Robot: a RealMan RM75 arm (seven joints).
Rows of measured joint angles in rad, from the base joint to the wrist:
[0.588, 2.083, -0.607, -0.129, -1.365, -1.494, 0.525]
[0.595, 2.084, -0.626, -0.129, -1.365, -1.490, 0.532]
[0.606, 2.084, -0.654, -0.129, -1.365, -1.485, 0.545]
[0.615, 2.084, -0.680, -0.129, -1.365, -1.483, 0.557]
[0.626, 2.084, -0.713, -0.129, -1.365, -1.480, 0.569]
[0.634, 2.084, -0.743, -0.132, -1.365, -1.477, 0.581]
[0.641, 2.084, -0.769, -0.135, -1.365, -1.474, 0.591]
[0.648, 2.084, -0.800, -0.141, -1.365, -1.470, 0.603]
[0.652, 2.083, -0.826, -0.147, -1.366, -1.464, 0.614]
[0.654, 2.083, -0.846, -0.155, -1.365, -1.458, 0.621]
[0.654, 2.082, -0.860, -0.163, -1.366, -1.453, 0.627]
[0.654, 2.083, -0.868, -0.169, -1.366, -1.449, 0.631]
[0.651, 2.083, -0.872, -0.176, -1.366, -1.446, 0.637]
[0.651, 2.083, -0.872, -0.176, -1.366, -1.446, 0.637]
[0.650, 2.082, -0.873, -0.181, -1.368, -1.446, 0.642]
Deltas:
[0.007, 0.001, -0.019, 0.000, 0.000, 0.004, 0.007]
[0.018, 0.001, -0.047, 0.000, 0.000, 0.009, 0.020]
[0.027, 0.001, -0.073, 0.000, 0.000, 0.011, 0.032]
[0.038, 0.001, -0.106, 0.000, 0.000, 0.014, 0.044]
[0.046, 0.001, -0.136, -0.003, 0.000, 0.017, 0.056]
[0.053, 0.001, -0.162, -0.006, 0.000, 0.020, 0.066]
[0.060, 0.001, -0.193, -0.012, 0.000, 0.024, 0.078]
[0.064, 0.000, -0.219, -0.018, -0.001, 0.030, 0.089]
[0.066, 0.000, -0.239, -0.026, 0.000, 0.036, 0.096]
[0.066, -0.001, -0.253, -0.034, -0.001, 0.041, 0.102]
[0.066, 0.000, -0.261, -0.040, -0.001, 0.045, 0.106]
[0.063, 0.000, -0.265, -0.047, -0.001, 0.048, 0.112]
[0.063, 0.000, -0.265, -0.047, -0.001, 0.048, 0.112]
[0.062, -0.001, -0.266, -0.052, -0.003, 0.048, 0.117]

